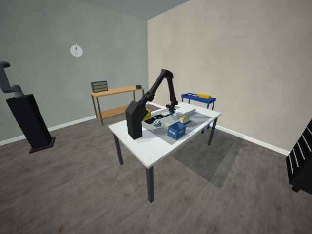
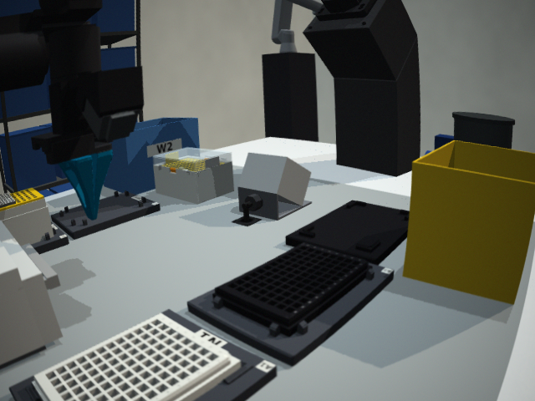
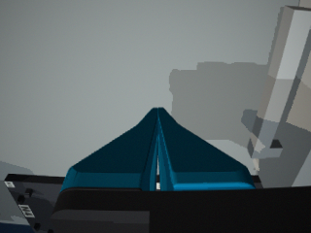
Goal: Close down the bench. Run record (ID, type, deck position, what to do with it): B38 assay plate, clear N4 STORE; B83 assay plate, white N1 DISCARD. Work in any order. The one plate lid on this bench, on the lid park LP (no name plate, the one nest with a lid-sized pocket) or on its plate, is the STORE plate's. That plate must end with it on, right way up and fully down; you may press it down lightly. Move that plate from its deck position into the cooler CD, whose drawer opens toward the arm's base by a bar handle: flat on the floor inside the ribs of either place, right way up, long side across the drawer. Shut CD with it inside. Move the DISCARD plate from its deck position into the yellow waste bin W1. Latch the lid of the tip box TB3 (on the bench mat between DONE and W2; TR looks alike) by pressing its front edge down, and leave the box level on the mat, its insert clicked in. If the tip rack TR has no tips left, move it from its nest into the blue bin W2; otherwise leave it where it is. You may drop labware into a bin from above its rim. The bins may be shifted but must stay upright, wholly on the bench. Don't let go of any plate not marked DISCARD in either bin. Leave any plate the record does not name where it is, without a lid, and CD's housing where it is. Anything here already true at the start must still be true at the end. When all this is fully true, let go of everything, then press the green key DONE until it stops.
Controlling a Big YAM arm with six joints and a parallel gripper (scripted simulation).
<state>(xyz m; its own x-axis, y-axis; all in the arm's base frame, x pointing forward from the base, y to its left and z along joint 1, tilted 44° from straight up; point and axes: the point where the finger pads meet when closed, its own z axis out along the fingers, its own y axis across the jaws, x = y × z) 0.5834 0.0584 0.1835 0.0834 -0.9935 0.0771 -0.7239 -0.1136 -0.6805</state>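
The white plate lies 200 mm to the left of my hand, 60 mm below it and 60 mm ahead of it. From my hand the other things lie so: tip rack TR (180 mm to the right, 90 mm ahead, 20 mm below); clear plate lid (180 mm ahead, 50 mm below, 20 mm to the left); clear plate (180 mm ahead, 50 mm below, 20 mm to the left).
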